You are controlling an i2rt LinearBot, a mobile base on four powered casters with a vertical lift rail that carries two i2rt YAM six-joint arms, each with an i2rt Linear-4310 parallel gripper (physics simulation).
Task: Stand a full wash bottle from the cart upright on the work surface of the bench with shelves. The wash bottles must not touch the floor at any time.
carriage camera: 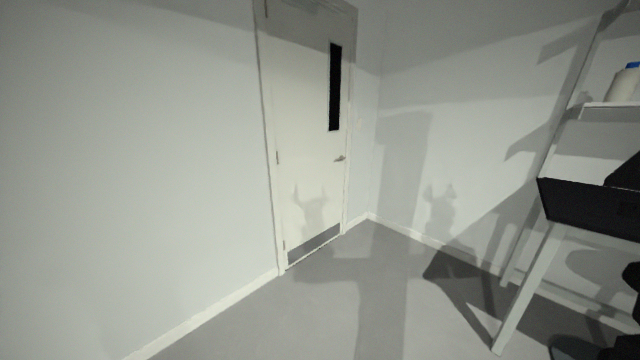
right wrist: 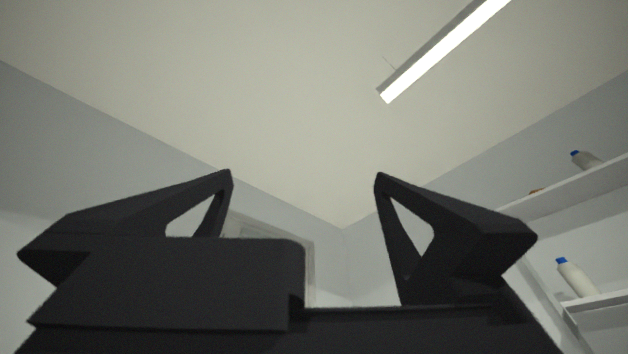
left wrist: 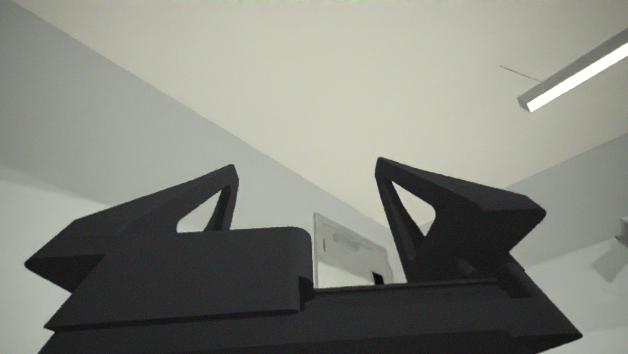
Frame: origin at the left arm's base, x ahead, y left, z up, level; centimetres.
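Where they show: left gripper, fingertip midpoint: [left wrist: 306,168]; right gripper, fingertip midpoint: [right wrist: 304,178].
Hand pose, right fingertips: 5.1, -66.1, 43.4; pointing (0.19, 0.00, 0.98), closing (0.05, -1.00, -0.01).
After its pixels a point has its place, as x, y, z.
The bench with shelves [carriage camera: 580,205] stands at the right edge of the carriage view, with a dark-edged work surface on pale legs. A white bottle with a blue cap [carriage camera: 622,85] @(84.2, -181.2, 56.0) [right wrist: 577,280] @(83.8, -181.4, 55.5) stands on its lower shelf [carriage camera: 612,106] [right wrist: 597,301]. Another blue-capped bottle [right wrist: 586,159] @(56.4, -207.4, 103.5) stands on the upper shelf [right wrist: 575,187] in the right wrist view. My left gripper [left wrist: 306,168] @(2.7, 0.6, 43.5) is open and empty, tilted up toward the ceiling. My right gripper [right wrist: 304,178] @(5.1, -66.1, 43.4) is open and empty, also tilted up. The cart and its wash bottles do not show.
A closed door [carriage camera: 305,150] @(136.4, -26.1, 15.6) with a narrow dark window is in the wall ahead, left of the room corner. The bench's front leg [carriage camera: 527,290] @(55.0, -137.2, -39.0) reaches the floor at the lower right. A dark rounded object [carriage camera: 575,347] is at the bottom right. A ceiling lamp [left wrist: 575,75] @(20.0, -108.1, 118.9) [right wrist: 440,52] @(14.7, -117.0, 118.9) hangs overhead.
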